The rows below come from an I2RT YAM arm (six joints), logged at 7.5 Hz.
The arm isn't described. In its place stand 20 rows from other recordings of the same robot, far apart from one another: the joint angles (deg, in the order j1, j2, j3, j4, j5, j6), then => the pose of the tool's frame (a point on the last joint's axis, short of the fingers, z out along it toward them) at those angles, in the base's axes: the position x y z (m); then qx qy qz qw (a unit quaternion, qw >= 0).
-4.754 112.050 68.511 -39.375 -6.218 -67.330 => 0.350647 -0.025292 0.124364 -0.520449 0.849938 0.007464 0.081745
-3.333 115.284 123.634 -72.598 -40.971 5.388 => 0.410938 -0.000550 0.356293 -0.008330 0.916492 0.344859 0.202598
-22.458 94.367 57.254 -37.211 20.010 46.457 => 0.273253 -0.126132 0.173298 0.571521 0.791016 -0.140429 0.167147
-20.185 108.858 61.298 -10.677 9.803 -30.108 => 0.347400 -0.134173 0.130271 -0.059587 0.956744 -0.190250 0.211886
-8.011 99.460 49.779 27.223 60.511 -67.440 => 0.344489 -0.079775 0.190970 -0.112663 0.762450 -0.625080 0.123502
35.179 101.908 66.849 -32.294 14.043 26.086 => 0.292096 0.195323 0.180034 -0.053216 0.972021 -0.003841 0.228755
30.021 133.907 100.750 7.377 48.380 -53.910 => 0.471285 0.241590 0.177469 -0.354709 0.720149 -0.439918 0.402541
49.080 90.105 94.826 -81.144 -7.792 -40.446 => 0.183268 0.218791 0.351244 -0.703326 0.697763 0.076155 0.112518
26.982 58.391 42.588 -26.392 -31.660 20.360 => 0.179541 0.112378 0.259292 -0.161142 0.871712 0.384912 0.256893
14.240 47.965 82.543 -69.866 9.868 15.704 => 0.098361 0.018668 0.435019 0.050824 0.884300 0.044479 0.462008
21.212 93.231 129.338 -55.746 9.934 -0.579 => 0.282066 0.102887 0.533277 -0.104927 0.809022 0.033170 0.577384
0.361 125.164 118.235 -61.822 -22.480 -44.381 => 0.461137 0.016518 0.259701 -0.400135 0.877775 0.109844 0.239453
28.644 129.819 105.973 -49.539 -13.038 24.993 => 0.407291 0.231620 0.167957 -0.047713 0.982087 0.165023 0.077427
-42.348 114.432 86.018 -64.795 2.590 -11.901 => 0.270225 -0.248477 0.180661 -0.261804 -0.964450 0.007344 0.035214
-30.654 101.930 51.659 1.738 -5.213 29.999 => 0.302560 -0.175558 0.139709 0.457841 0.814555 0.040509 0.353893
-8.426 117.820 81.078 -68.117 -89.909 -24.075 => 0.357806 -0.017013 0.176926 -0.005023 0.707632 0.698229 0.108208
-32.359 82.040 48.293 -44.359 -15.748 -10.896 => 0.210270 -0.121792 0.182805 0.169513 0.970652 0.088838 0.145627
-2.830 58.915 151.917 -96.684 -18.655 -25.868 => -0.080886 0.015400 0.574193 -0.252374 0.683176 -0.052738 0.683225
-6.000 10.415 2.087 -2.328 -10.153 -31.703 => 0.118623 -0.006157 0.164945 -0.225605 0.734922 -0.141011 0.623785
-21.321 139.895 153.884 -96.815 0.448 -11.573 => 0.427336 -0.167090 0.292272 0.085041 0.994404 -0.021456 0.058899
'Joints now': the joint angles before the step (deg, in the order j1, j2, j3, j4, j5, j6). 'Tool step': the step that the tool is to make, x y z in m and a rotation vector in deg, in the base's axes. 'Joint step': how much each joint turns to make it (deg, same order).
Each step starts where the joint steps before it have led.
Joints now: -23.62, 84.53, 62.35, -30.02, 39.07, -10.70
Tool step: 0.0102, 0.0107, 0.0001, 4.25, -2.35, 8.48
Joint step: 1.81, -0.01, -0.01, 2.06, -7.94, -2.65
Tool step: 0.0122, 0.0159, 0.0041, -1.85, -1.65, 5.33
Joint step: 3.46, 0.01, 0.00, 3.50, -0.37, -2.54
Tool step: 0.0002, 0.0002, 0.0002, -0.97, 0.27, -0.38
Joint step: 0.15, 0.01, -0.07, 0.32, 1.10, -0.36
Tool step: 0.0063, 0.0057, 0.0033, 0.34, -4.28, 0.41
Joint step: 1.27, 0.01, -0.06, 2.98, -0.53, 2.06
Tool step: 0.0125, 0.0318, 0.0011, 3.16, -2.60, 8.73
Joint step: 5.58, -0.04, 0.00, 1.39, -4.83, 0.65
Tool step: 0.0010, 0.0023, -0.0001, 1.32, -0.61, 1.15
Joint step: 0.28, 0.00, 0.00, 0.11, -1.60, 0.52
